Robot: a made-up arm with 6 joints.
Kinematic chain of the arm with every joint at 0, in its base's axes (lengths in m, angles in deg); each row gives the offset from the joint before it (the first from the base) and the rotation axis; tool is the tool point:
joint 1: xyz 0 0 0.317 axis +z
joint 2: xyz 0 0 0 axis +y
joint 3: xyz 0 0 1.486 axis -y
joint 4: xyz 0 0 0 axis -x
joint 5: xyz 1.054 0 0 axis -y
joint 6: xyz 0 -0.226 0 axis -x
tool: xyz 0 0 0
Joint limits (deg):
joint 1: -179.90..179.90
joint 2: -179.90..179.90
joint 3: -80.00..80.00
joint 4: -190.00..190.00
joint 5: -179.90..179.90
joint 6: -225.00..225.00
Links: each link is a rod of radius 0.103 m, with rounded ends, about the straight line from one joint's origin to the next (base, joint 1, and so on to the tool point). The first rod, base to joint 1, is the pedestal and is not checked.
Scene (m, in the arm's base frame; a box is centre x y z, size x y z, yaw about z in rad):
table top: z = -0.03
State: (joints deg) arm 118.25 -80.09 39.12 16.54 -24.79 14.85
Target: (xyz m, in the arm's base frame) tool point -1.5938 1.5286 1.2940
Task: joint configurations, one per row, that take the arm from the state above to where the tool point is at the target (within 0.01 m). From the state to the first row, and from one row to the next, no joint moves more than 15 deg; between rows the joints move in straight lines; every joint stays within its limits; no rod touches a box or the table.
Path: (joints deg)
1: 120.86 -65.61 40.03 16.96 -24.79 14.85
2: 123.46 -51.14 40.94 17.38 -24.79 14.85
3: 126.07 -36.66 41.85 17.80 -24.79 14.85
4: 128.67 -22.19 42.77 18.22 -24.79 14.85
5: 131.28 -7.71 43.68 18.64 -24.79 14.85
6: 133.89 6.77 44.59 19.06 -24.79 14.85
7: 136.49 21.24 45.50 19.48 -24.79 14.85
8: 139.10 35.72 46.41 19.90 -24.79 14.85
9: 141.70 50.19 47.32 20.33 -24.79 14.85

